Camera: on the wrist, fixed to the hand. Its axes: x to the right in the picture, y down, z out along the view.
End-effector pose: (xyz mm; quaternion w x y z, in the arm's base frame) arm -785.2 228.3 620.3 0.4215 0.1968 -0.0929 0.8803
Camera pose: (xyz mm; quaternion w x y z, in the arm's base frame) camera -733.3 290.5 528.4 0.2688 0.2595 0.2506 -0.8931
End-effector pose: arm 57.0 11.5 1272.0 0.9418 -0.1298 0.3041 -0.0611
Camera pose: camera -18.6 -78.8 1238.0 0.5411 -0.0411 0.5548 0.6306
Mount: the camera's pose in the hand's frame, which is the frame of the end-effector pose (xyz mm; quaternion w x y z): -24.6 -79.7 -89.8 0.6451 -0.1941 0.2736 0.6865
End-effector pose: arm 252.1 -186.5 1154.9 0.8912 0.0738 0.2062 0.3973
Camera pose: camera 253.1 -261.2 1057.8 0.2601 -0.0925 0.2491 0.9283
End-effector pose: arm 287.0 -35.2 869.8 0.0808 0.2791 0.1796 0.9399
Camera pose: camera 261.8 5.9 757.1 0.5881 -0.0305 0.2361 -0.7730
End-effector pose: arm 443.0 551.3 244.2 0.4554 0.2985 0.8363 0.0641
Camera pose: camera 346.0 487.5 283.6 0.0789 0.6608 0.4467 0.5980
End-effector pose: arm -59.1 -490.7 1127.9 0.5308 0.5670 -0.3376 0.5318
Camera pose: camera -10.6 -392.3 1073.3 0.1798 -0.1145 -0.5650 0.7971
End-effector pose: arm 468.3 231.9 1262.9 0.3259 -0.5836 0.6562 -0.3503
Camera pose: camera 438.6 257.6 1379.0 0.1579 0.1066 0.9811 -0.0346
